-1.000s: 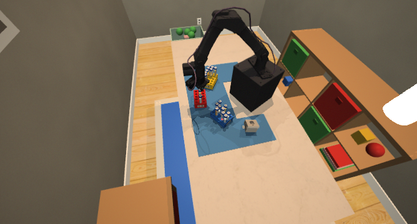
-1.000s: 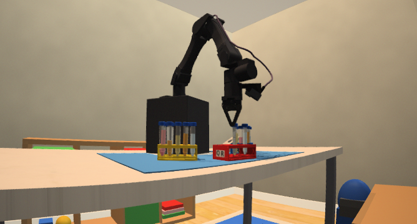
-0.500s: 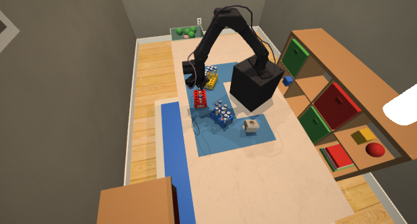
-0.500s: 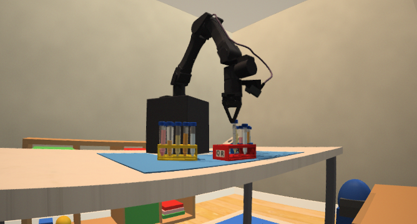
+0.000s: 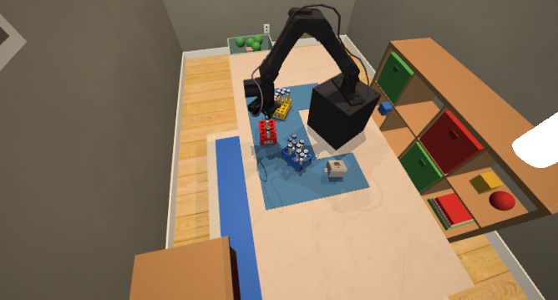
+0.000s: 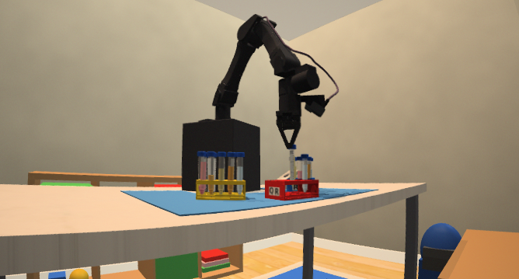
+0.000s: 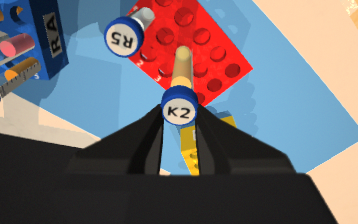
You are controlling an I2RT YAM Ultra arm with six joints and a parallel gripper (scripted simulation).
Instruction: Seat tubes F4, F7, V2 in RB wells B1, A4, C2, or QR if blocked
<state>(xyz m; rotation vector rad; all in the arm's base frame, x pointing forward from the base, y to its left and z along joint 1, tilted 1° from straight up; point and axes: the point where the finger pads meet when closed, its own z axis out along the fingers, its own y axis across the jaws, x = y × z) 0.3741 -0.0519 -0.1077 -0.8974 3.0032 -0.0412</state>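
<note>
Right now the tube is 6 cm below my hand and 1 cm ahead of it. From my hand the other things lie so: red rack: 12 cm below, 1 cm ahead; then tube R8: 13 cm to the right, 8 cm below, 7 cm behind; then rack RB: 15 cm to the right, 12 cm below, 12 cm behind.
</note>
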